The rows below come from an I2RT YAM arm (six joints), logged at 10 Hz.
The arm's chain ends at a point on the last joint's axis. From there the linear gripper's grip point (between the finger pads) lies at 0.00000 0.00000 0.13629 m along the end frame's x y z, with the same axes.
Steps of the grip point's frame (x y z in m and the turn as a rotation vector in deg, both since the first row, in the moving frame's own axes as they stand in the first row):
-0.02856 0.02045 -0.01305 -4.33 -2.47 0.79
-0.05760 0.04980 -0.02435 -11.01 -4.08 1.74
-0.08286 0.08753 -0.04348 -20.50 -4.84 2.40
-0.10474 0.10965 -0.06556 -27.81 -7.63 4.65
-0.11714 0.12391 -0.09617 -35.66 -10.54 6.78
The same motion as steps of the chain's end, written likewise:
-0.02262 0.01020 -0.01253 -4.33 -2.47 0.79
-0.04757 0.02394 -0.02150 -11.01 -4.08 1.74
-0.07060 0.04011 -0.03437 -20.50 -4.84 2.40
-0.08474 0.04705 -0.04867 -27.81 -7.63 4.65
-0.08901 0.04654 -0.06849 -35.66 -10.54 6.78

